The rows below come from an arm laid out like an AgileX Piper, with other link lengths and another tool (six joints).
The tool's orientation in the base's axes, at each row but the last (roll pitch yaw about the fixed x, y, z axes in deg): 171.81 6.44 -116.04; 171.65 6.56 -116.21; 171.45 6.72 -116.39; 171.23 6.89 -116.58; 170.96 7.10 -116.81; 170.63 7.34 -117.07; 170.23 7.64 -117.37; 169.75 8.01 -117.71; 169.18 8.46 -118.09
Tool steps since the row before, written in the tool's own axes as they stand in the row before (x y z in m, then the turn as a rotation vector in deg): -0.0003 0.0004 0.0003 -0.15 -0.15 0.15; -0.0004 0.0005 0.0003 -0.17 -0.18 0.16; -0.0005 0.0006 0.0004 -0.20 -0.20 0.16; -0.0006 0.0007 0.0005 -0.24 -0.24 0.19; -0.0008 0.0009 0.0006 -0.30 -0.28 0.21; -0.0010 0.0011 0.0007 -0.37 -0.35 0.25; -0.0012 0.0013 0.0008 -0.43 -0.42 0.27; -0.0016 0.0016 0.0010 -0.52 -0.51 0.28; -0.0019 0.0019 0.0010 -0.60 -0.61 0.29
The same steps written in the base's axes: -0.0003 0.0005 -0.0002 0.19 0.10 -0.15; -0.0003 0.0006 -0.0002 0.22 0.10 -0.16; -0.0003 0.0008 -0.0002 0.25 0.12 -0.16; -0.0004 0.0009 -0.0003 0.30 0.14 -0.19; -0.0005 0.0012 -0.0003 0.37 0.18 -0.21; -0.0006 0.0015 -0.0004 0.46 0.22 -0.25; -0.0007 0.0018 -0.0004 0.54 0.25 -0.28; -0.0008 0.0023 -0.0005 0.66 0.29 -0.29; -0.0009 0.0027 -0.0003 0.79 0.32 -0.31
